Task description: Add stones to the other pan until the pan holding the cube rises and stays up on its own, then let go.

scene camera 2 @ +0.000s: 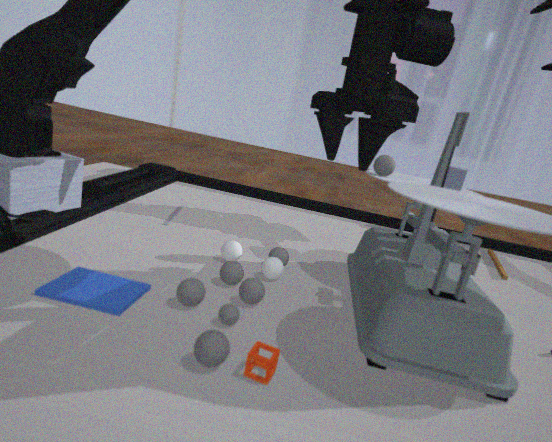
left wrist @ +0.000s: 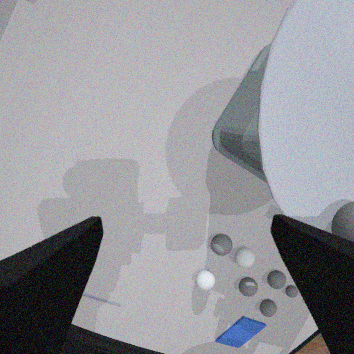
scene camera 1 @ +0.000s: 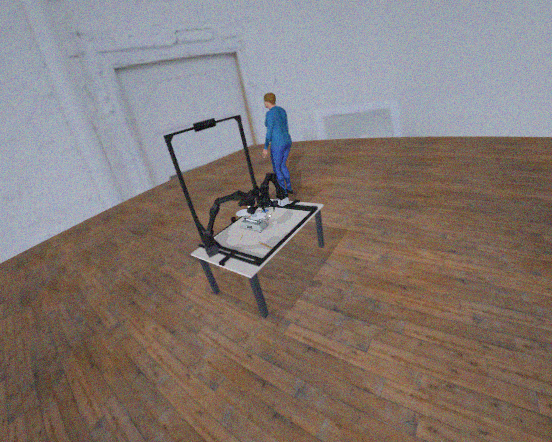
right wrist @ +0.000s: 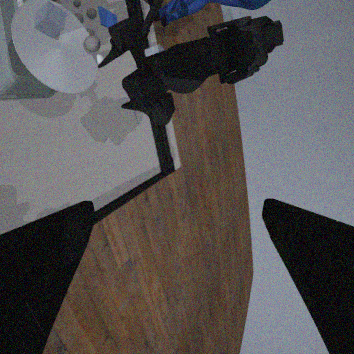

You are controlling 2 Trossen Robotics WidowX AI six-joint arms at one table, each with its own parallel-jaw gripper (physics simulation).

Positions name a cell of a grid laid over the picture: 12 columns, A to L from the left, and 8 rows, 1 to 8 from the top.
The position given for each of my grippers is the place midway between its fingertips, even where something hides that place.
My right gripper (right wrist: G5) is open, with nothing in its grasp. The table carries a blue flat pad (scene camera 2: B6) and an orange wire cube (scene camera 2: F7). Also in view: my left gripper (scene camera 2: H3) and a grey balance scale (scene camera 2: J6).
The grey balance scale also shows in the left wrist view (left wrist: J3) and in the right wrist view (right wrist: B2). The blue flat pad also shows in the left wrist view (left wrist: I8). My left gripper shows as well in the left wrist view (left wrist: G6) and in the right wrist view (right wrist: D2). The left wrist view does not show the orange wire cube, which is hidden by my left gripper. The right wrist view does not show the orange wire cube: it is out of frame.
